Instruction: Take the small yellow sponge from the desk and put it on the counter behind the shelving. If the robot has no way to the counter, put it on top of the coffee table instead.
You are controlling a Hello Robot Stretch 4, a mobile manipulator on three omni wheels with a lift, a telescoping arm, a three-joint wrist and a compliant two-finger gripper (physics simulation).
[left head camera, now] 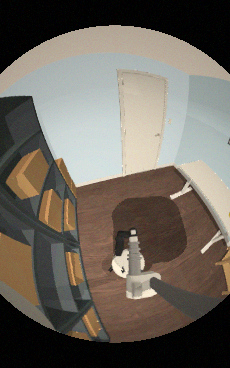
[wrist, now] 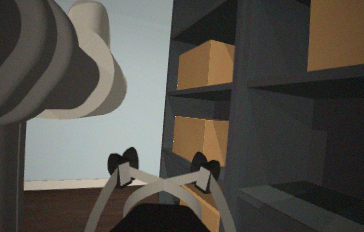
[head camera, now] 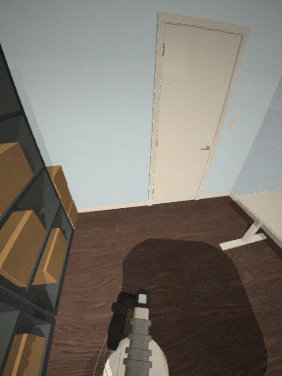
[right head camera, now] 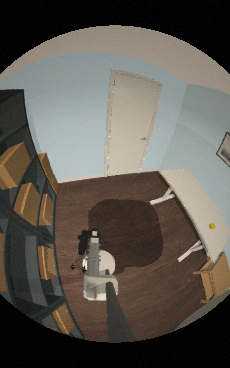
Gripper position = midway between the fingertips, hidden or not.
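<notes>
Head camera: a white door [head camera: 197, 60]. Left head camera: the door [left head camera: 142, 95] together with a dark grey shelving [left head camera: 54, 292]. Right head camera: the door [right head camera: 133, 99]. Wrist view: my gripper [wrist: 164, 162] and the shelving [wrist: 287, 155].
</notes>
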